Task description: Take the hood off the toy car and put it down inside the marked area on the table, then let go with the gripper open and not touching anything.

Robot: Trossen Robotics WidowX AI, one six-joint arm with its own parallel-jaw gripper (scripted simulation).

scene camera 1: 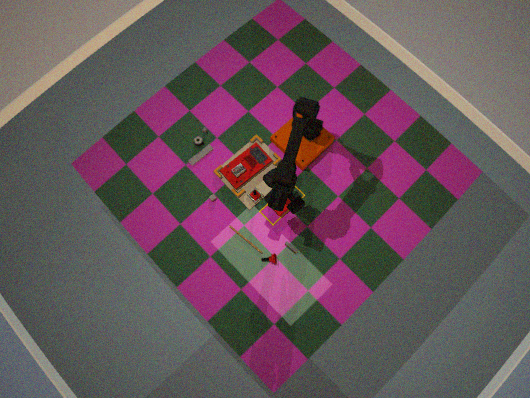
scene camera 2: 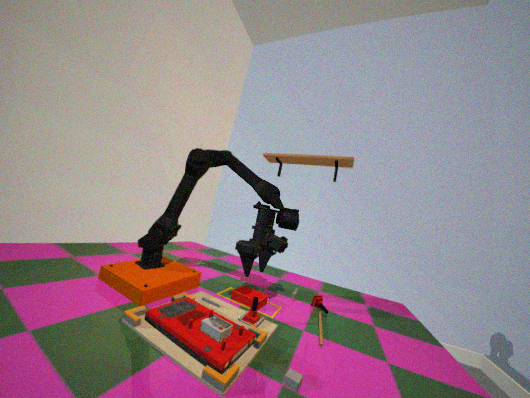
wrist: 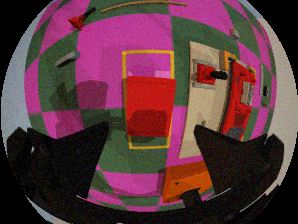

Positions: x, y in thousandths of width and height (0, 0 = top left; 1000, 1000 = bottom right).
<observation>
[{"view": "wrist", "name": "my gripper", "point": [515, 574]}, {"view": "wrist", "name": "red hood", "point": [502, 449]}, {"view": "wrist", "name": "toy car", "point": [787, 538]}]
</observation>
